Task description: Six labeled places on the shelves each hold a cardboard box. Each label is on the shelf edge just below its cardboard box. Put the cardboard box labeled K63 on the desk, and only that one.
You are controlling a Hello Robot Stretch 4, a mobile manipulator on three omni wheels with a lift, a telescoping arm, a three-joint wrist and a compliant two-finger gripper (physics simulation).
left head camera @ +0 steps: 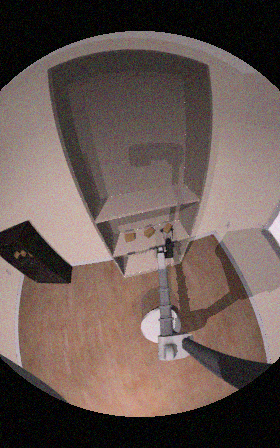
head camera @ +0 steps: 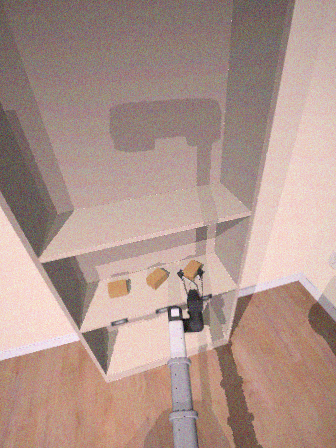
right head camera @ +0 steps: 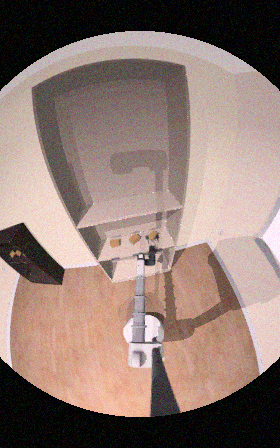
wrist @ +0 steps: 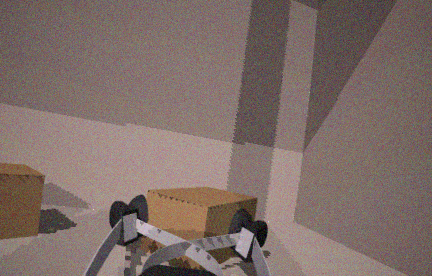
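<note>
The right-hand cardboard box [head camera: 193,267] [left head camera: 168,227] [right head camera: 153,233] [wrist: 177,209] is on the lower shelf [head camera: 100,311], turned at an angle. My gripper [head camera: 191,273] [left head camera: 167,230] [right head camera: 153,237] [wrist: 190,218] is shut on it, with a dark fingertip pad at each side. The middle cardboard box [head camera: 157,278] [wrist: 17,205] and the left cardboard box [head camera: 119,288] stand apart on the same shelf. The left label [head camera: 119,322], middle label [head camera: 163,310] and right label [head camera: 206,297] are on the shelf edge; their text is too small to read.
A higher shelf board [head camera: 150,220] lies above the boxes. The bookcase's side wall [wrist: 380,165] stands close on the right in the wrist view. A dark piece of furniture [left head camera: 50,265] [right head camera: 42,265] with small tan boxes [left head camera: 20,254] [right head camera: 15,253] stands at the far left.
</note>
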